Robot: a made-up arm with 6 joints. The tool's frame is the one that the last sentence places.
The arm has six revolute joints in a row. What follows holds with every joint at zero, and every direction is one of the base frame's. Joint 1 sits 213.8 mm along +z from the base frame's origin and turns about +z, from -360 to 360 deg. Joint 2 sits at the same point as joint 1 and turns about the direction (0, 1, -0.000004), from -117.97 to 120 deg. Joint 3 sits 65.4 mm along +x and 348 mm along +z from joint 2 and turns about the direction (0, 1, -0.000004), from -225 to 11 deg. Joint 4 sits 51.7 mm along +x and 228.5 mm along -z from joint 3 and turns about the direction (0, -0.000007, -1), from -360 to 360 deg. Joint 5 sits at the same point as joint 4 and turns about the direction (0, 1, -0.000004), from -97 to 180 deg. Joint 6 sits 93.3 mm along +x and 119 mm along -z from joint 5 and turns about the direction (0, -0.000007, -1), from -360 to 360 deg. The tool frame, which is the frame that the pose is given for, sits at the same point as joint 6; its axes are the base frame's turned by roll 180, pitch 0 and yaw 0 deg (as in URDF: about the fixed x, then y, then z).
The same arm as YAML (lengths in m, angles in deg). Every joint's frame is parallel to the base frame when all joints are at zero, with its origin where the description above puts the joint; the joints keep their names.
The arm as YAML. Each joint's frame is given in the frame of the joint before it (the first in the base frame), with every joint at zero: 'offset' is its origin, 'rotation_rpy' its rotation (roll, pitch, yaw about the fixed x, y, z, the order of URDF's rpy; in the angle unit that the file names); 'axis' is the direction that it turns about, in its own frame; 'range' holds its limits. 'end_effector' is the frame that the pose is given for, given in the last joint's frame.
length_unit: m
angle_unit: deg
chain:
  - id: joint 1
    offset: [0.0, 0.0, 0.2138]
    rotation_rpy: [0.0, 0.0, 0.0]
    axis: "+z"
    range: [-360.0, 360.0]
  - id: joint 2
    offset: [0.0, 0.0, 0.0]
    rotation_rpy: [0.0, 0.0, 0.0]
    axis: "+y"
    range: [-117.97, 120.0]
  - id: joint 3
    offset: [0.0654, 0.0, 0.348]
    rotation_rpy: [0.0, 0.0, 0.0]
    axis: "+y"
    range: [-225.0, 11.0]
  - id: joint 4
    offset: [0.0517, 0.0, -0.2285]
    rotation_rpy: [0.0, 0.0, 0.0]
    axis: "-z"
    range: [-360.0, 360.0]
  - id: joint 5
    offset: [0.0, 0.0, 0.0]
    rotation_rpy: [0.0, 0.0, 0.0]
    axis: "+y"
    range: [-97.0, 180.0]
  - id: joint 6
    offset: [0.0933, 0.0, -0.119]
    rotation_rpy: [0.0, 0.0, 0.0]
    axis: "-z"
    range: [-360.0, 360.0]
end_effector:
  offset: [0.0, 0.0, 0.0]
  rotation_rpy: [180.0, 0.0, 0.0]

